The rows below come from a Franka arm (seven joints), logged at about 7 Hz.
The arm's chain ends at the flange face. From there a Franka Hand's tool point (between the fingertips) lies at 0.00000 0.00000 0.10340 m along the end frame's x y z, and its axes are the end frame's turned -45 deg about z.
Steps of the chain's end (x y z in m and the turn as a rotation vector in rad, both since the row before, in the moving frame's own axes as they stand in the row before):
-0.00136, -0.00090, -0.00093, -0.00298, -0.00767, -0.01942
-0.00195, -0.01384, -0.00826, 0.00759, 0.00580, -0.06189
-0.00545, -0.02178, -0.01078, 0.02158, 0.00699, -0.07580
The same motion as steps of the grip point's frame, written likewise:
-0.00111, -0.00193, -0.00093, 0.00332, -0.00753, -0.01942
0.00938, -0.01133, -0.00826, 0.00127, 0.00947, -0.06189
0.01359, -0.02040, -0.01081, 0.01032, 0.02020, -0.07580

